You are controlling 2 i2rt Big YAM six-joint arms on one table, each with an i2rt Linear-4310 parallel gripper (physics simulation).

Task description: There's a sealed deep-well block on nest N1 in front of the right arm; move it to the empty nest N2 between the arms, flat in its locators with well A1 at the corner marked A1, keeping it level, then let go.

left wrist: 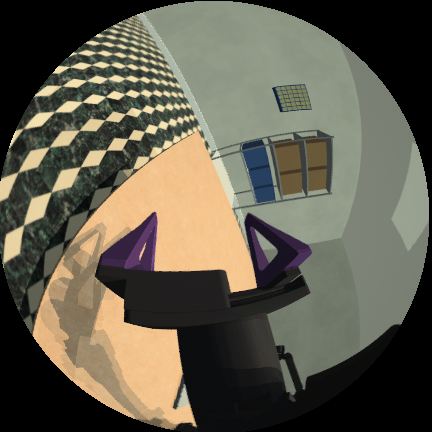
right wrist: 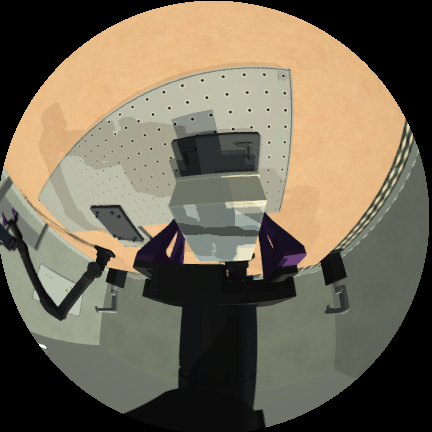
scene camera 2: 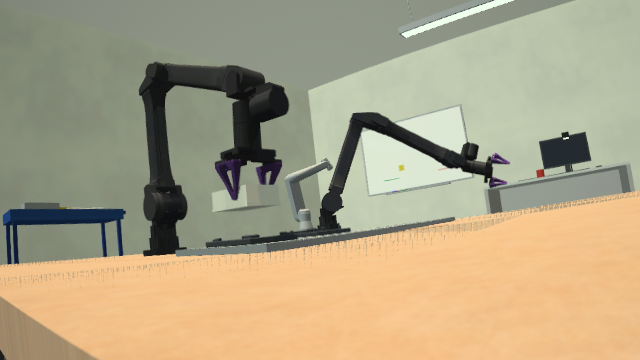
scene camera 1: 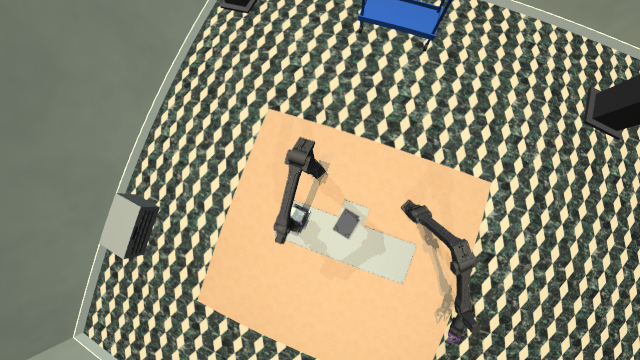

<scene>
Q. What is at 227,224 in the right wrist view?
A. A deep-well block.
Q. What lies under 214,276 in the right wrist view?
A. The right gripper.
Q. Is the left gripper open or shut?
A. Open.
</scene>
